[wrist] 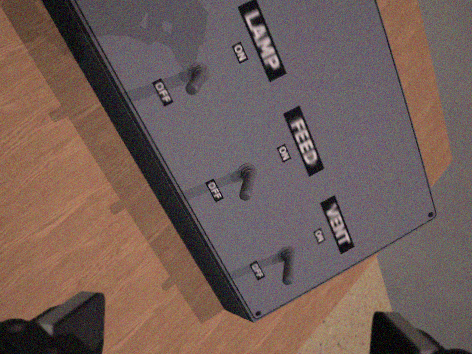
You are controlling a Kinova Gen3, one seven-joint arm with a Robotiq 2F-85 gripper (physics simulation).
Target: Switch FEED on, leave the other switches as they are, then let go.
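Frame: origin at the arm's base, x ahead, y left, z up, level; millimetres.
Seen in the pictures: gripper, between the fingertips: (236, 333).
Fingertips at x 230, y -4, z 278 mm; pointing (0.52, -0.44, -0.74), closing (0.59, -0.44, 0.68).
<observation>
Pixels of each thing's top centre, then the offset from my fingertips to it. Level surfaces: height alone.
- FEED lever, centre of its top: (259, 186) 199 mm ahead, 113 mm right, 232 mm down
- LAMP lever, centre of its top: (208, 79) 199 mm ahead, 7 mm left, 232 mm down
- VENT lever, centre of its top: (299, 271) 199 mm ahead, 233 mm right, 232 mm down
- wooden table, height of its surface: 365 mm down
A grey switch panel (350, 130) with three levers fills the upper middle of the wrist view. The FEED lever (245, 185) is in the middle, between its OFF label (214, 190) and ON label (283, 153); its tip appears a little to the OFF side. The LAMP lever (193, 82) is above it and the VENT lever (286, 267) below it; both appear to lean the same way. My gripper (236, 333) is open and empty, its fingers at the bottom left and bottom right, apart from the levers.
The panel's dark side wall (145, 165) runs diagonally on the left, with its shadow on the wooden table (55, 200). A speckled tan surface (350, 305) lies past the table's edge at the lower right. A grey area is at the far right.
</observation>
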